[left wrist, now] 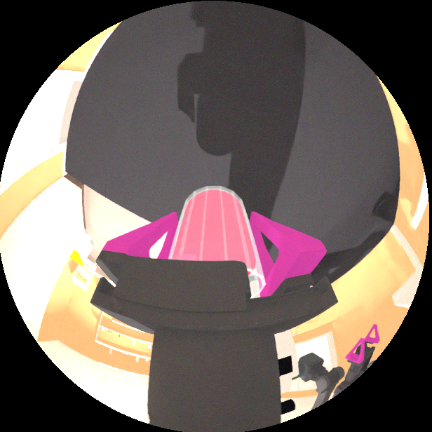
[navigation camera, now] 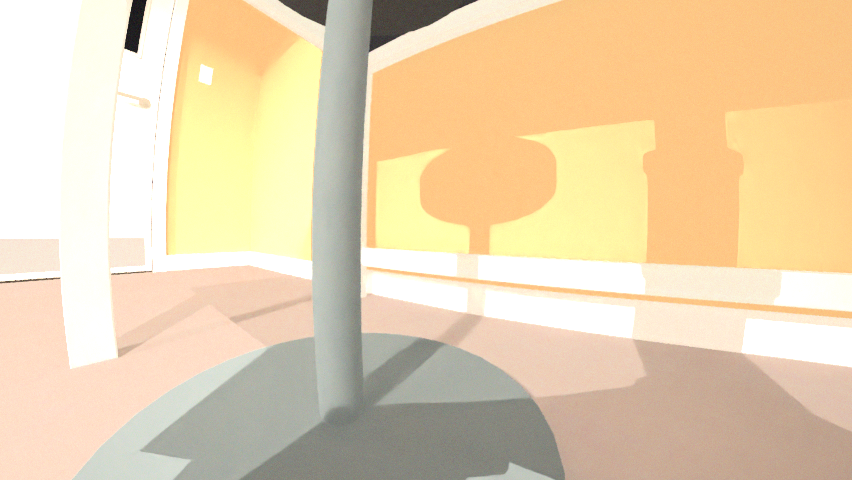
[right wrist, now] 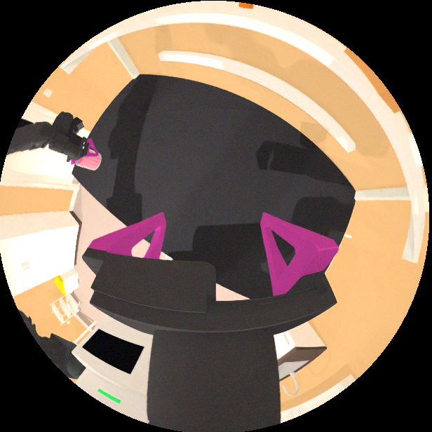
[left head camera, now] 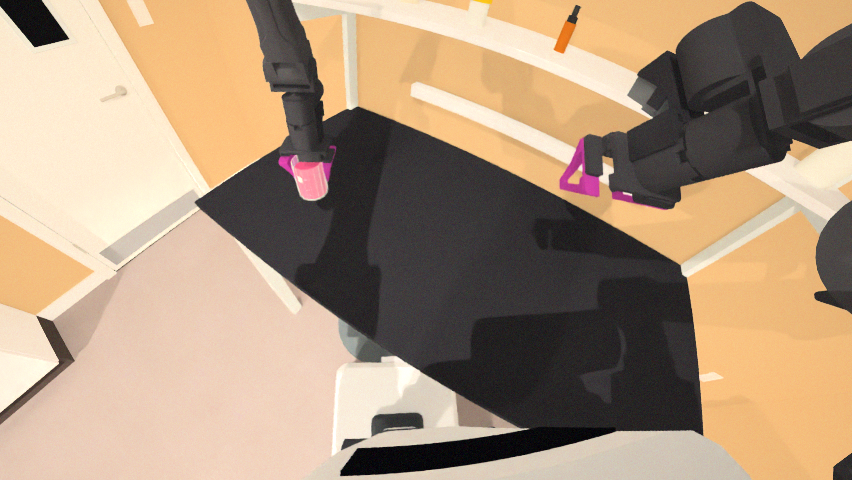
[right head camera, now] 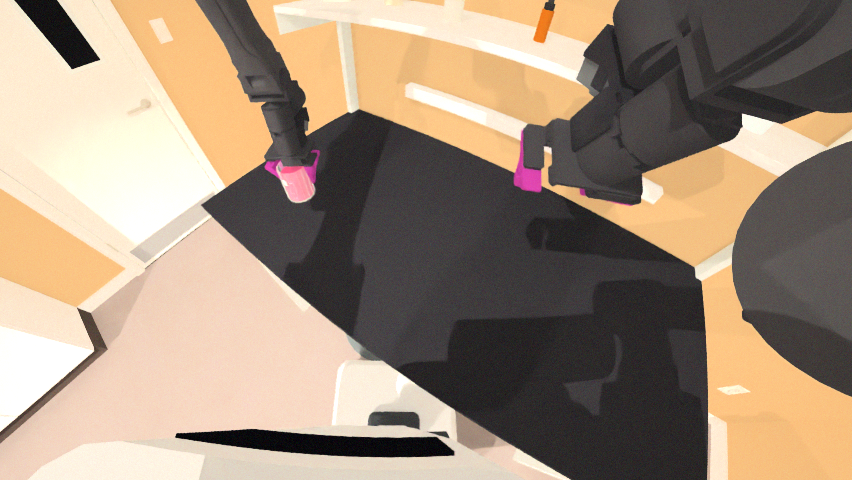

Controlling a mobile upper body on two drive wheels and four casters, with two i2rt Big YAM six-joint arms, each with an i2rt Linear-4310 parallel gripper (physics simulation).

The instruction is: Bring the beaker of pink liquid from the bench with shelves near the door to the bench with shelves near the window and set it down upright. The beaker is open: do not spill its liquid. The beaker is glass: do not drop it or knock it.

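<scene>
The glass beaker of pink liquid (left head camera: 312, 183) (right head camera: 298, 186) (left wrist: 214, 235) (right wrist: 91, 161) is over the far left end of the black bench top (left head camera: 453, 226) (right head camera: 441, 226), on the door side. It looks close to upright; the gap beneath it is hard to judge. My left gripper (left head camera: 309, 172) (right head camera: 294, 174) (left wrist: 213, 216) is shut on the beaker, with a magenta finger on each side. Its dark body hides the beaker's upper part in the left wrist view. My right gripper (right wrist: 212, 217) (left head camera: 611, 196) (right head camera: 566, 193) is open and empty, near the bench's back edge.
A white shelf (left head camera: 512, 47) (right head camera: 500, 44) runs behind the bench and bears an orange bottle (left head camera: 564, 36) (right head camera: 543, 25). A closed door (left head camera: 65, 131) (right head camera: 89, 137) stands at the left. A stool's grey post (navigation camera: 339, 208) and round base (navigation camera: 417, 441) stand close before the navigation camera.
</scene>
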